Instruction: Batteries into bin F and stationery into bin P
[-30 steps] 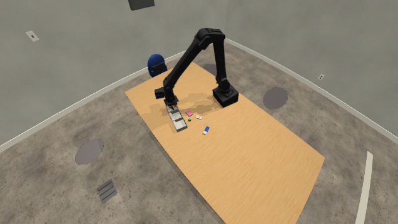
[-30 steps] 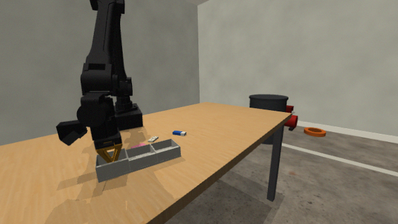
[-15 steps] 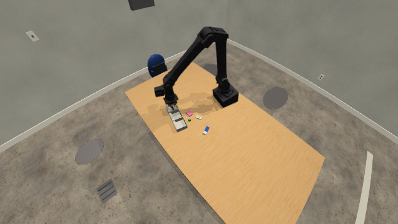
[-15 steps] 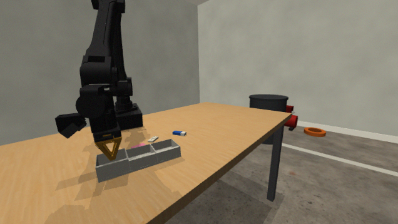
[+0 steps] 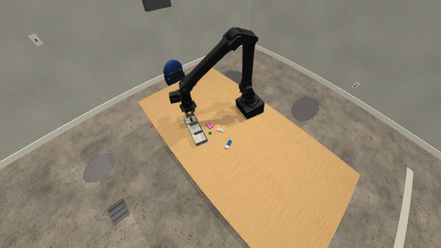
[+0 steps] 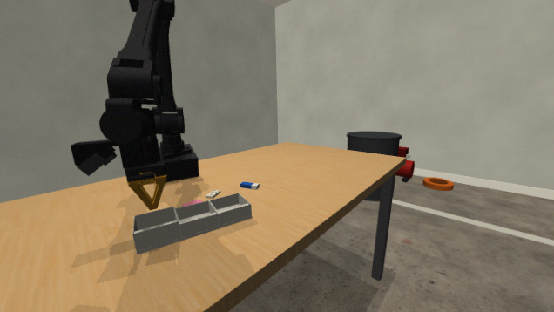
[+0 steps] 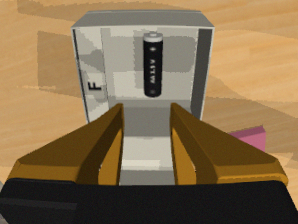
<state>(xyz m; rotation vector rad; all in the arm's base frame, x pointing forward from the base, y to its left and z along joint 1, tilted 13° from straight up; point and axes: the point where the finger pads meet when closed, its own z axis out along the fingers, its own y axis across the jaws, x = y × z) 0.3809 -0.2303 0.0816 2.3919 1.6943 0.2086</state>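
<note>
Right now the blue-and-white eraser is 33 cm to the left of my hand, 8 cm below it and 4 cm behind it. The rest, counted from my hand: bin rack 8 cm to the left, 6 cm below, 3 cm ahead; then black battery 7 cm below; then pink eraser block 13 cm to the left, 8 cm below, 7 cm behind.
</note>
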